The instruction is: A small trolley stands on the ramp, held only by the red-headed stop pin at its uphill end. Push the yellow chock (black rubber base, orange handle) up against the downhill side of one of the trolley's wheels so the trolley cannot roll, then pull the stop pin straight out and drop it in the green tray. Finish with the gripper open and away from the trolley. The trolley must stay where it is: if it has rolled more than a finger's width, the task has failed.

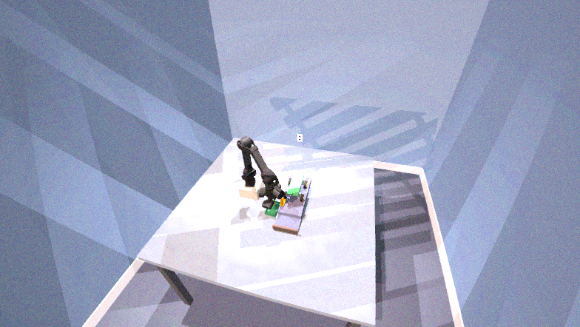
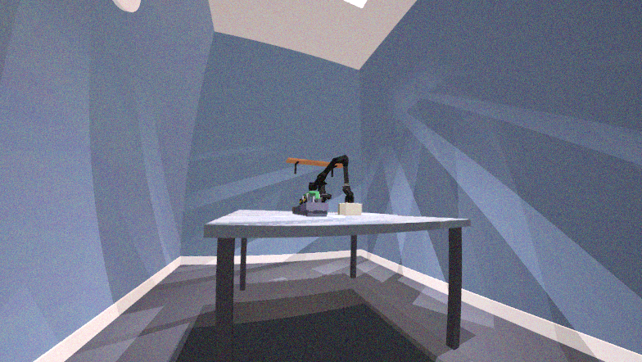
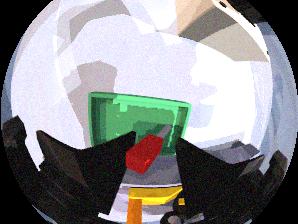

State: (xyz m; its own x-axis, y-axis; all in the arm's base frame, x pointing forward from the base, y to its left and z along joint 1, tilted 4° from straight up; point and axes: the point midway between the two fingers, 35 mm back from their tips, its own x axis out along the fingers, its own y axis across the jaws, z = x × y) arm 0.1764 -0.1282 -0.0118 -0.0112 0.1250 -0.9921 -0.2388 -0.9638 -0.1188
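My gripper tip is right at the red-headed stop pin. Also, from my gripper tip: green-topped trolley 14 cm ahead, 8 cm to the left, 7 cm above; yellow chock 7 cm ahead, 4 cm above, 1 cm to the right; grey ramp 14 cm ahead, 8 cm to the left.
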